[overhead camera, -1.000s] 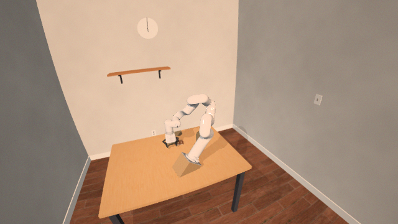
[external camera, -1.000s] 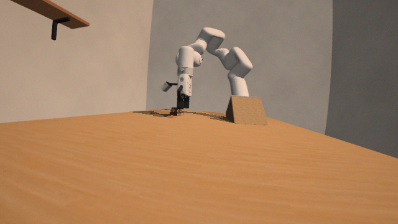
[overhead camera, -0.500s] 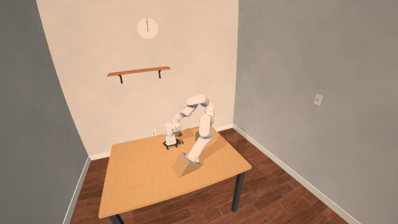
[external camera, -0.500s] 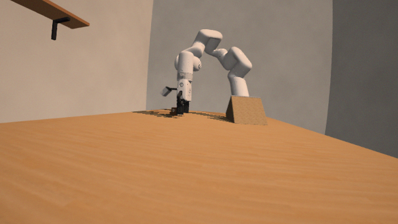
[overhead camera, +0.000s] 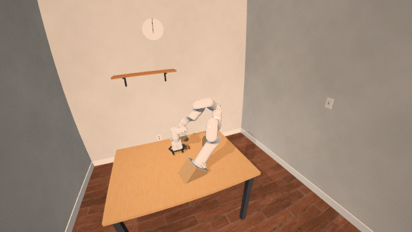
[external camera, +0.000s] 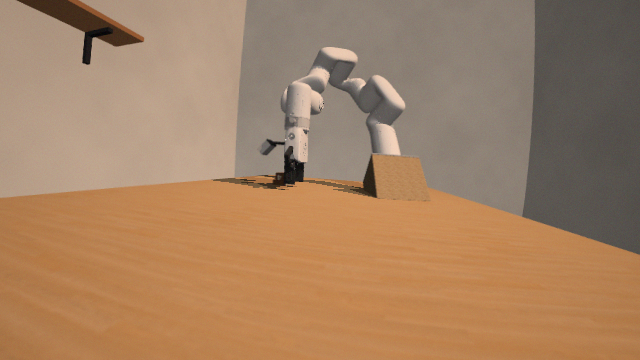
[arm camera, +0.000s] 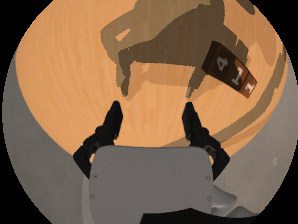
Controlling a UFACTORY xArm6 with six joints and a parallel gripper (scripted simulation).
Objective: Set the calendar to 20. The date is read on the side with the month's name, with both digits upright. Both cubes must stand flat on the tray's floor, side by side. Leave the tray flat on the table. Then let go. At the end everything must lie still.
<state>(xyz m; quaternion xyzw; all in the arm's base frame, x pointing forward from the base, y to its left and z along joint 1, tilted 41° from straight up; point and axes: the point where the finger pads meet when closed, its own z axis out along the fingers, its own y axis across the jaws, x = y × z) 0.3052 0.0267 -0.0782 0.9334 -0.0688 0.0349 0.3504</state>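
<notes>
Now: hand 5 cm short of the brown tray, 11 cm to the left of it and 2 cm above it.
</notes>
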